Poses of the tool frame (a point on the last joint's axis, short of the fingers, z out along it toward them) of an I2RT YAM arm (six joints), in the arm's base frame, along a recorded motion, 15 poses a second.
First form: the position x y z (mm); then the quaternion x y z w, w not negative.
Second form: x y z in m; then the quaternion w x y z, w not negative. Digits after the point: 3 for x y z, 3 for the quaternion.
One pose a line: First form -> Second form
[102, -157, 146, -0.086, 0.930, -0.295, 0.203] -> [0.102, -0.157, 0.146, 0.203, -0.086, 0.930, -0.295]
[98, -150, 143, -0.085, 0.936, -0.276, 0.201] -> [0.098, -0.150, 0.143, 0.201, -0.085, 0.936, -0.276]
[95, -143, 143, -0.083, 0.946, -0.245, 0.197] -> [0.095, -0.143, 0.143, 0.197, -0.083, 0.946, -0.245]
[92, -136, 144, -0.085, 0.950, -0.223, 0.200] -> [0.092, -0.136, 0.144, 0.200, -0.085, 0.950, -0.223]
